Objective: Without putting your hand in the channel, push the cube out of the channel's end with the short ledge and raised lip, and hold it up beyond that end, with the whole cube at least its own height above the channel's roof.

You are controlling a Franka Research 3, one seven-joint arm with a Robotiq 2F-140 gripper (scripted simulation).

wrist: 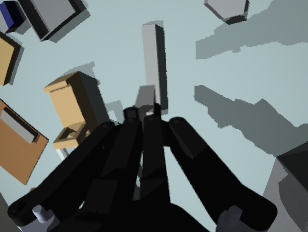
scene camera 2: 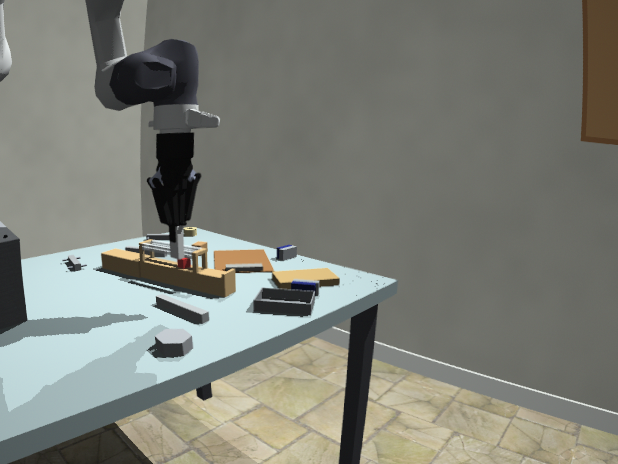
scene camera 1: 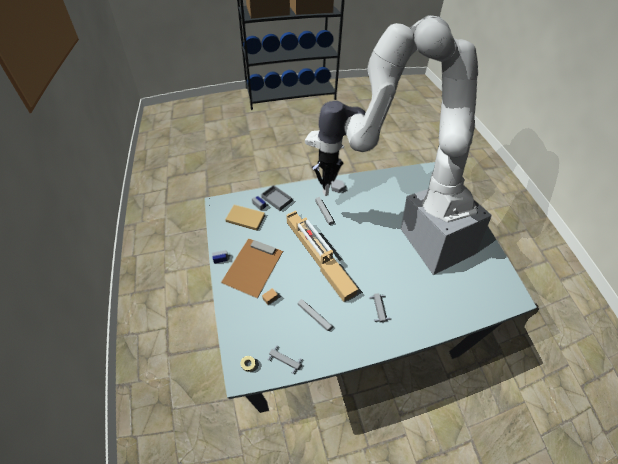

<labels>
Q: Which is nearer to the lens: the grey bar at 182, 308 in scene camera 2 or the grey hexagonal block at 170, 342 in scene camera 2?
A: The grey hexagonal block.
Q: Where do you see a tan channel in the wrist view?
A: At 71, 102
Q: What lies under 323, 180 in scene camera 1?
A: My gripper.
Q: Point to a tan board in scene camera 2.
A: At 283, 279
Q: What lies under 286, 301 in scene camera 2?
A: A grey tray.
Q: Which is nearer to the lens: the clipboard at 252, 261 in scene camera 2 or the grey hexagonal block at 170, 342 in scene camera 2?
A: The grey hexagonal block.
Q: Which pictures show my gripper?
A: The wrist view, scene camera 2 and scene camera 1: all of them.
</labels>
